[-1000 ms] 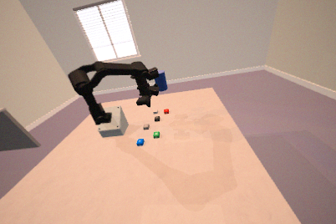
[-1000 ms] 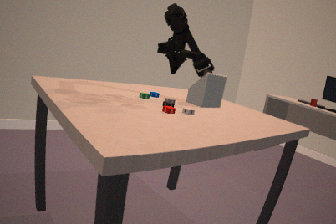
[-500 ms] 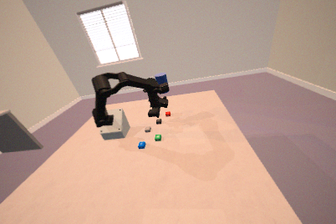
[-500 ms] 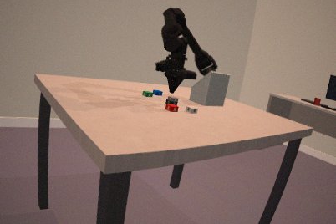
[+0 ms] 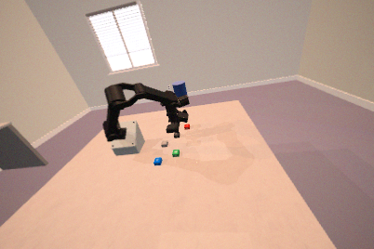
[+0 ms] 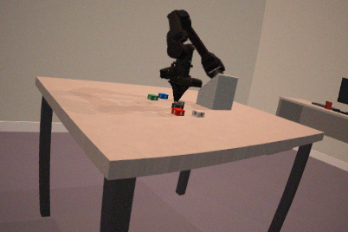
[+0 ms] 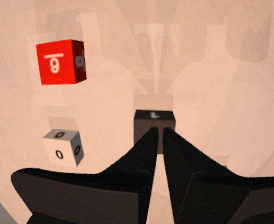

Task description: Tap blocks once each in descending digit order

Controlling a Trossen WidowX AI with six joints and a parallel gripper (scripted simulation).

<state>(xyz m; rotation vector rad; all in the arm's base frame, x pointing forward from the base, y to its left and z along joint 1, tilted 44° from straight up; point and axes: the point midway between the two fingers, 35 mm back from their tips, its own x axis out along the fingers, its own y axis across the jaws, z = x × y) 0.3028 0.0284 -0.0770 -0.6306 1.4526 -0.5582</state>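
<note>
Now: gripper tip 20 mm above the black block and 10 mm past it. The rest, counted from my gripper tip: red block: 80 mm to the left, 40 mm ahead, 20 mm below; grey block: 70 mm to the right, 70 mm behind, 20 mm below; white block: 90 mm to the left, 40 mm behind, 20 mm below.
</note>
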